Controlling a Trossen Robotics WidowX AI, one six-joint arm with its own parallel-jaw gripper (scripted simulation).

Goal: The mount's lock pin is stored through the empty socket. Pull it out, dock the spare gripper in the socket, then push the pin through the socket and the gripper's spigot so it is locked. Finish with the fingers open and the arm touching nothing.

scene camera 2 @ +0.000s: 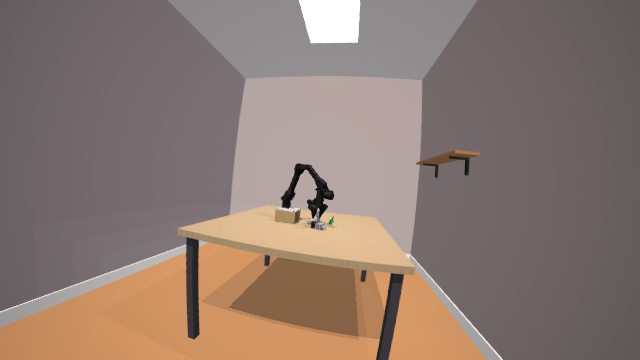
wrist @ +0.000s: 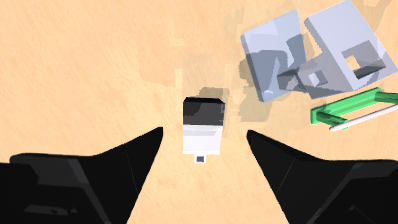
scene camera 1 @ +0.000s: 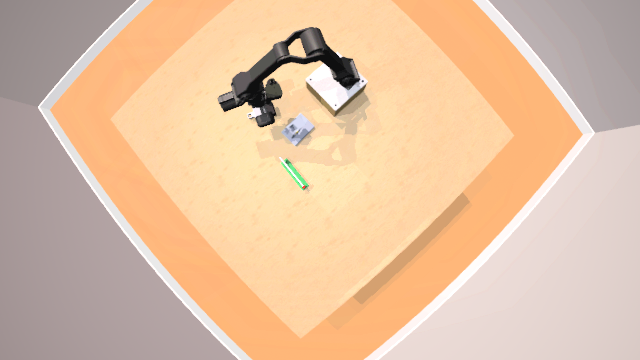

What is my gripper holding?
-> Nothing.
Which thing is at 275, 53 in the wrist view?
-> A socket.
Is my gripper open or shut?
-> Open.
